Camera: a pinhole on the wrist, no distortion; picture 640 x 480 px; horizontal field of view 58.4 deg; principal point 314.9 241.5 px. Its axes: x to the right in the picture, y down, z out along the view. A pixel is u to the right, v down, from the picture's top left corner.
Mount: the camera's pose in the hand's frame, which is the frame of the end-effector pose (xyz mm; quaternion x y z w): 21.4 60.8 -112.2 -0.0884 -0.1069 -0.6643 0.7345
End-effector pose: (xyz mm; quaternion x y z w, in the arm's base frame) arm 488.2 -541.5 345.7 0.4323 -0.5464 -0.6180 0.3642
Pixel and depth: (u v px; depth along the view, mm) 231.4 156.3 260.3
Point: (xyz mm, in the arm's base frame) 377.2 -489.6 516.0
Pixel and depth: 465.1 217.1 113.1
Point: 477.1 -562.2 405.9
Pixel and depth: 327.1 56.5 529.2
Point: 174.4 -266.9 555.0
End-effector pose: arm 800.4 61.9 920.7 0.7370 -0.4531 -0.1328 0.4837
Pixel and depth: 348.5 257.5 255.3
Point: 661.3 -49.5 954.4
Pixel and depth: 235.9 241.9 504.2
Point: 431.0 -175.9 964.3
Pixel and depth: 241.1 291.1 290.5
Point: 622.1 -77.9 998.7
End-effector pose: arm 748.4 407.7 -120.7 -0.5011 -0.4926 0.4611 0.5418
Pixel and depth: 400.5 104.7 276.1
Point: 580.1 377.8 -211.8
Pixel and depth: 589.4 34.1 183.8
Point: 656.8 373.4 -142.4
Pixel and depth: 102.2 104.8 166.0
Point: 714.8 391.8 -283.0
